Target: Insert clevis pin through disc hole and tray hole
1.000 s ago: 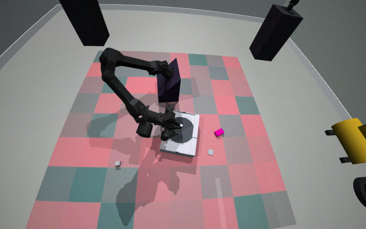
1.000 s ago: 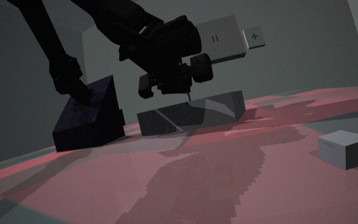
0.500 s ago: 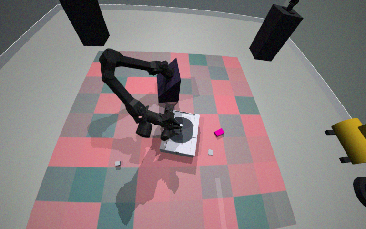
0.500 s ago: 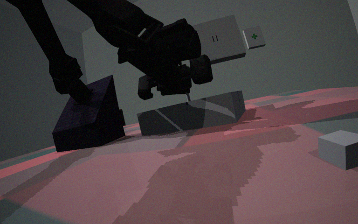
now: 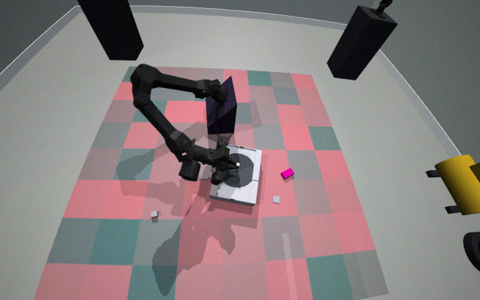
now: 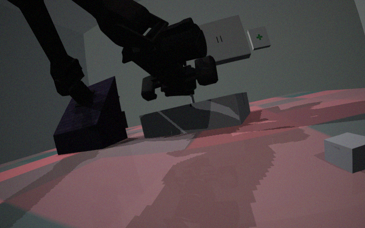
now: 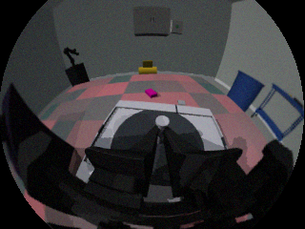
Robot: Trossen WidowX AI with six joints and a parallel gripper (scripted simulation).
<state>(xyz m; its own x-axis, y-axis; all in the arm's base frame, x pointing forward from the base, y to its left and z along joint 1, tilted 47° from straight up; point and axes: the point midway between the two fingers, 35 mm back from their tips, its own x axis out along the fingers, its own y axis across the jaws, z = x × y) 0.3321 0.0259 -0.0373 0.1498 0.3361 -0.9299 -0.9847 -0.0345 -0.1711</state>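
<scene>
The steel tray is 40 mm below my gripper tip and 10 mm ahead of it. Round my gripper tip: dark aluminium disc: 30 mm below; steel clevis pin: 10 mm below; grey cube: 330 mm to the right, 180 mm ahead, 80 mm below.
</scene>
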